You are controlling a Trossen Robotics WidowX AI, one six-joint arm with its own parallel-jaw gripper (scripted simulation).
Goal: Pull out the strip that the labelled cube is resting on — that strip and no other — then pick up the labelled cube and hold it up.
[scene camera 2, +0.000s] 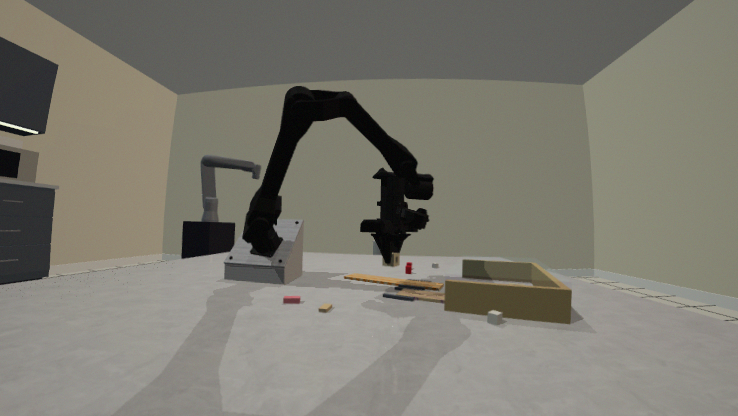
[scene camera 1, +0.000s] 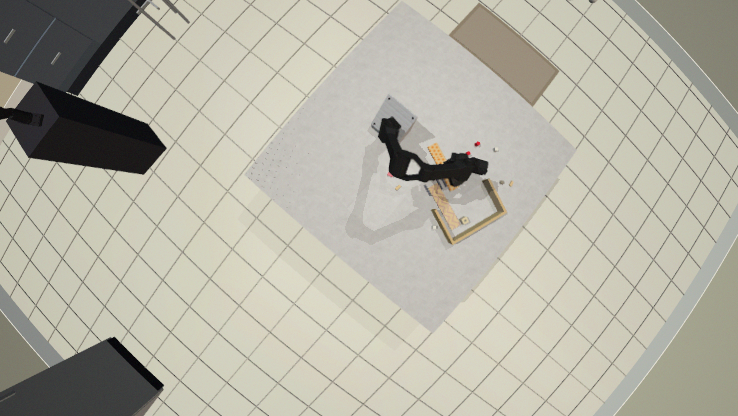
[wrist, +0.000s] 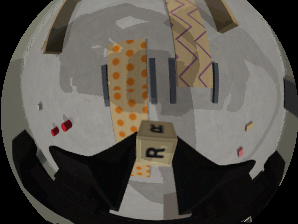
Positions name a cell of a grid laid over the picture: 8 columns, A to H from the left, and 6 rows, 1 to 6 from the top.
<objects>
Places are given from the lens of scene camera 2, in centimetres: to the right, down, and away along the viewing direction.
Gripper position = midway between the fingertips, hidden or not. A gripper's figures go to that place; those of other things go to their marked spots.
gripper (scene camera 2: E4): 5, 13, 60
tan three-walled frame (scene camera 2: F5): 24, 13, 37
</objects>
